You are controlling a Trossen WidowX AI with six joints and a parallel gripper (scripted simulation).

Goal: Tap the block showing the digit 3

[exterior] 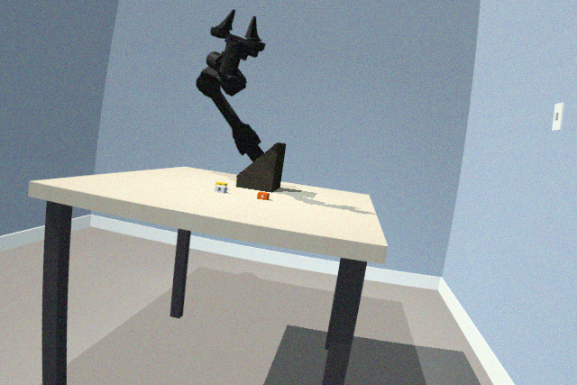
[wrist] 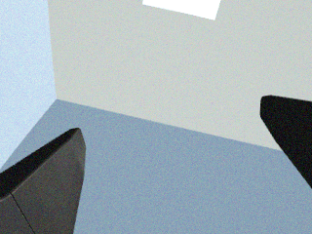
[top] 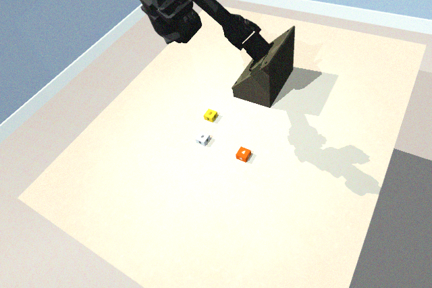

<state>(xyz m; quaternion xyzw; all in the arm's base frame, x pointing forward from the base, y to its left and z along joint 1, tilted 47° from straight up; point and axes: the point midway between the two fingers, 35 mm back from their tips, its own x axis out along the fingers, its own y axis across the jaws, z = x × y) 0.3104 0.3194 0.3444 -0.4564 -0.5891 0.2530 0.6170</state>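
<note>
Right now the yellow block is 56 cm below my gripper tip, 11 cm behind it and 4 cm to the right of it. Also, from my gripper tip: white block: 56 cm below, 3 cm behind; then orange block: 56 cm below, 14 cm to the left, 4 cm behind.
</note>
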